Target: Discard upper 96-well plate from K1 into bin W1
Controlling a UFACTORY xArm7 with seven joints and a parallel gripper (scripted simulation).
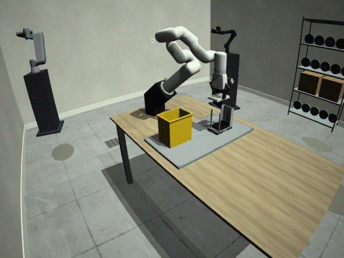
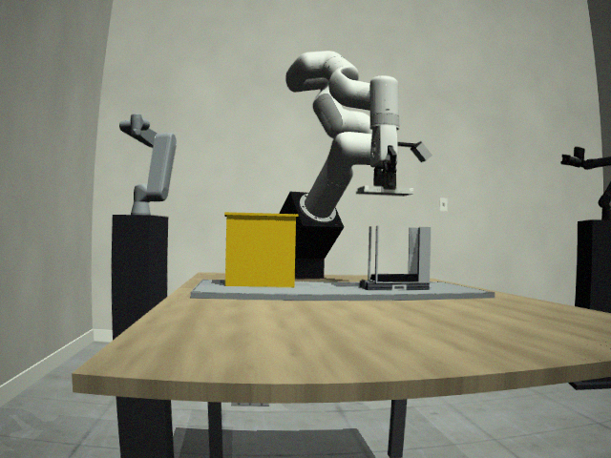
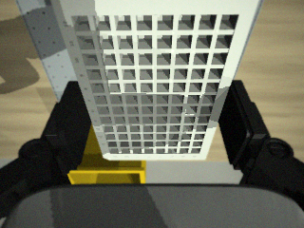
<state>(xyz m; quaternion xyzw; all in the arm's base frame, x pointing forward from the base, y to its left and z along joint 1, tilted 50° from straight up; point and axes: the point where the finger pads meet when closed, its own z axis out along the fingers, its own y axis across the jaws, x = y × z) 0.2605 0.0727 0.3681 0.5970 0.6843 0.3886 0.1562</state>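
My gripper is now 20 mm short of the yellow plastics bin W1, 310 mm to the left of it and 170 mm above it. From my hand the other things lie so: dark plate: 40 mm to the left, 230 mm below; white 96-well plate: 10 mm below.
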